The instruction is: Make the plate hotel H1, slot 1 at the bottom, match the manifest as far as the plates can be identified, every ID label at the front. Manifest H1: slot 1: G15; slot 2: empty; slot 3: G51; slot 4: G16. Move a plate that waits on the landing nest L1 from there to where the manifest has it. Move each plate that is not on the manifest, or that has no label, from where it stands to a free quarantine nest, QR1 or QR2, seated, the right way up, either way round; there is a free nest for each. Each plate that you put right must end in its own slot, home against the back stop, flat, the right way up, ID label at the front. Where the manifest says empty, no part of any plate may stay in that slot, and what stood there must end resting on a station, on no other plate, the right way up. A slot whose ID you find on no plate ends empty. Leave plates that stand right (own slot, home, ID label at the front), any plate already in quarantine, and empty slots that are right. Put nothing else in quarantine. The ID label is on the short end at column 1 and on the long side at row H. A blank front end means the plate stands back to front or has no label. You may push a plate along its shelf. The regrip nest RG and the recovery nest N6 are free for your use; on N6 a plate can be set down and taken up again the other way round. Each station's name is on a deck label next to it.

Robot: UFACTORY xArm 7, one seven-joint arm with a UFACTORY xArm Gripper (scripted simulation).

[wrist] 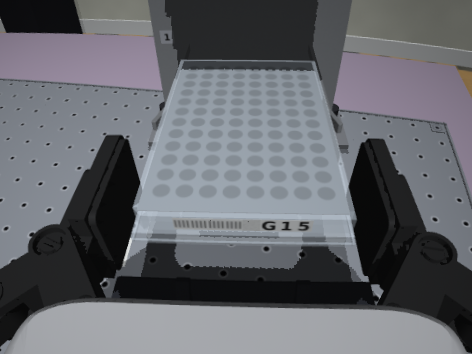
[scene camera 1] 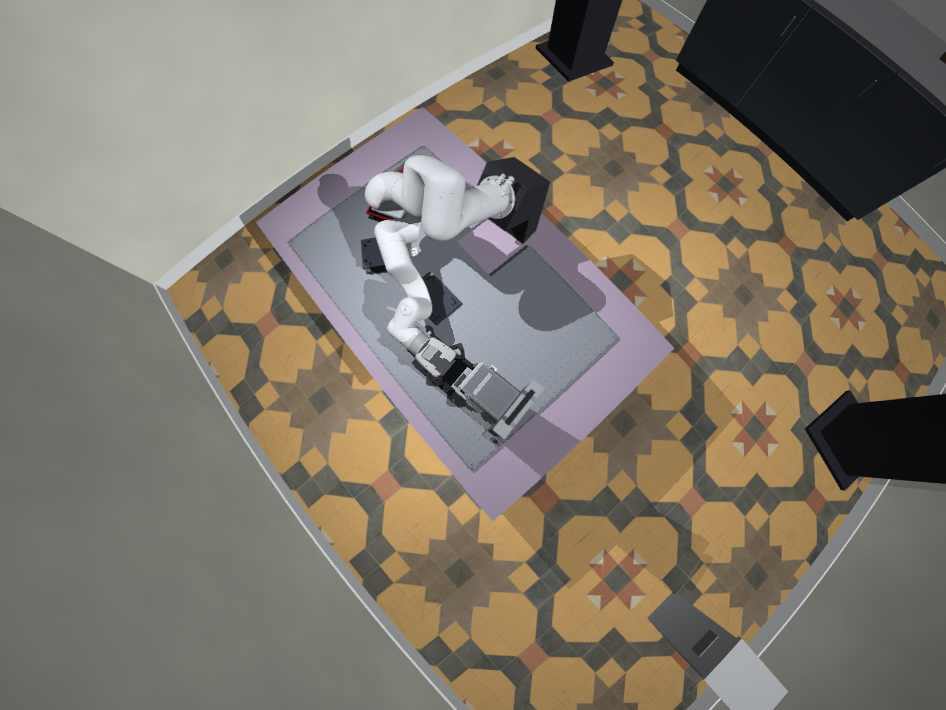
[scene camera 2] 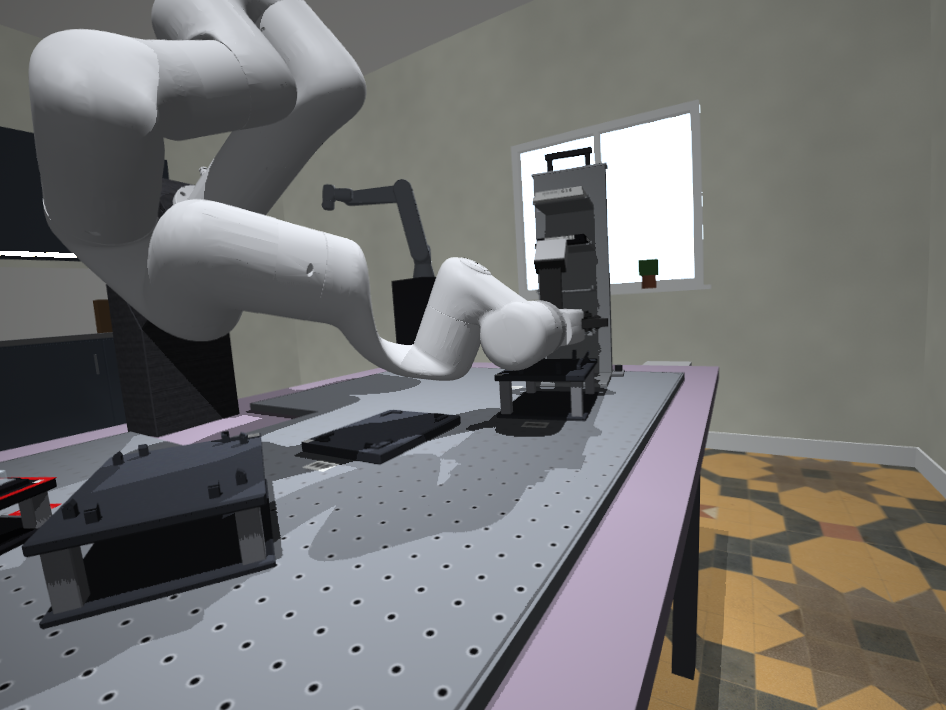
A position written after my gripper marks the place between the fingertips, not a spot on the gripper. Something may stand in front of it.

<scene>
I see my gripper [scene camera 2: 559, 321] and a clear plate labelled G15 [wrist: 245, 153].
My gripper is seen too in the wrist view [wrist: 243, 165] and in scene camera 1 [scene camera 1: 463, 380].
</scene>
